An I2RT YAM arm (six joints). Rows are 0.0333 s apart.
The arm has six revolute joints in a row. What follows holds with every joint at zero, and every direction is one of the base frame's. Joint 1 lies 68 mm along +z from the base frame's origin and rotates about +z. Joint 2 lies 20 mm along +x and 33.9 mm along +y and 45.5 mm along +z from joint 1 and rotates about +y. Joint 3 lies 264 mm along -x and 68.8 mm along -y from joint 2 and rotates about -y. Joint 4 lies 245 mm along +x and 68.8 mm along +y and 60 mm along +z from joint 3 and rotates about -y. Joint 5 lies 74 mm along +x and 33.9 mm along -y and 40.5 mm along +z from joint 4 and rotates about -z. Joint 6 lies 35.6 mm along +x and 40.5 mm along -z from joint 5 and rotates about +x. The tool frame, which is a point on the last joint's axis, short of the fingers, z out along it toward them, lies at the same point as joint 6; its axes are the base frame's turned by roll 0, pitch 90 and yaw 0 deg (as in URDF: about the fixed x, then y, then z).
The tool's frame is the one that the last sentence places.
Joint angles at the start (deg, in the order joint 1, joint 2, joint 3, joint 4, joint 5, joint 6):
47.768, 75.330, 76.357, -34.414, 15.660, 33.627
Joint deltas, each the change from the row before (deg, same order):
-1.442, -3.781, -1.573, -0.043, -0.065, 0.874
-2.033, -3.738, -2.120, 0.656, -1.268, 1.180
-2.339, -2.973, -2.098, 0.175, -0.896, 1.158
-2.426, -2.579, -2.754, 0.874, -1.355, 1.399
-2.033, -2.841, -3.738, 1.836, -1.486, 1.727
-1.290, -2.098, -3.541, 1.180, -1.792, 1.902
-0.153, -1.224, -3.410, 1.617, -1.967, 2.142
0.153, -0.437, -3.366, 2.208, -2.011, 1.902
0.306, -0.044, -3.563, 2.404, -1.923, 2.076
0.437, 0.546, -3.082, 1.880, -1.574, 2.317
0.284, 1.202, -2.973, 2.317, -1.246, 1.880
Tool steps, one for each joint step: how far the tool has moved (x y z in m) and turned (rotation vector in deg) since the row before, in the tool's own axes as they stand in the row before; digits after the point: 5 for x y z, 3 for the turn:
-0.00387, -0.01138, -0.01639, -0.096, -2.202, 2.199
-0.00308, -0.01287, -0.01355, -0.709, -1.865, 2.751
-0.00158, -0.01348, -0.00887, 0.491, -1.293, 2.491
0.00111, -0.01369, -0.00437, 0.367, -0.829, 2.648
0.00462, -0.01356, -0.00301, -0.211, -0.783, 2.808
0.00776, -0.01151, 0.00000, -0.248, 0.686, 2.423
0.01054, -0.00782, 0.00366, -0.950, 1.667, 2.133
0.01119, -0.00706, 0.00724, -1.017, 2.020, 1.758
0.01236, -0.00825, 0.00926, -0.691, 2.355, 1.856
0.01180, -0.00836, 0.01024, 0.038, 2.615, 2.035
0.01057, -0.00934, 0.01243, 0.516, 2.322, 1.708

